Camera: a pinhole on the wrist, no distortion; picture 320 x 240 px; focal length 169.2 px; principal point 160.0 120.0 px. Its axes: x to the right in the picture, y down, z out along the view. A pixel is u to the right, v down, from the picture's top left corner.
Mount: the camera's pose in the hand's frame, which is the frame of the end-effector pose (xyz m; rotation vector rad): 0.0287 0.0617 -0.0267 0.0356 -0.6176 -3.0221
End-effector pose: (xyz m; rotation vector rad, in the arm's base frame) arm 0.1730 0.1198 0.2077 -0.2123 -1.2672 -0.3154
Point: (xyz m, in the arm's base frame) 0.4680 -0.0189 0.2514
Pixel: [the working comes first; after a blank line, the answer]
In the camera's frame: -0.0986 -0.0198 -0.2881

behind the camera
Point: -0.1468 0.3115 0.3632
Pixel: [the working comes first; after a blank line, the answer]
In the camera's frame: -0.0188 0.1575 0.3915

152 188
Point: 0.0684 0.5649 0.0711
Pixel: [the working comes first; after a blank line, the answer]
In the camera's frame: 0.2163 -0.2140 0.3413

267 14
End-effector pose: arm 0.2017 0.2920 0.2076 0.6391 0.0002 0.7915
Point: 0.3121 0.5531 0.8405
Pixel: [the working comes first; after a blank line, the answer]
In the camera's frame: -0.3941 -0.1263 0.5137

30 78
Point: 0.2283 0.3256 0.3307
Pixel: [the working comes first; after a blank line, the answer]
In the camera's frame: -0.0425 0.0434 0.1060

92 189
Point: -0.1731 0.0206 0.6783
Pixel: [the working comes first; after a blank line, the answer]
In the camera's frame: 0.3427 -0.1064 0.5578

264 88
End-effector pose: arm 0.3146 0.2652 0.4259 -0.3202 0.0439 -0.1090
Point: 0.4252 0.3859 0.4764
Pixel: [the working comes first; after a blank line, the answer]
In the camera's frame: -0.0702 0.0067 0.1256

65 129
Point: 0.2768 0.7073 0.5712
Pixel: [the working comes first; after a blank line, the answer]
In the camera's frame: 0.0983 -0.1690 0.3996

202 48
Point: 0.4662 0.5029 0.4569
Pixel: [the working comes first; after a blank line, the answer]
In the camera's frame: -0.1055 -0.0947 0.1906

66 36
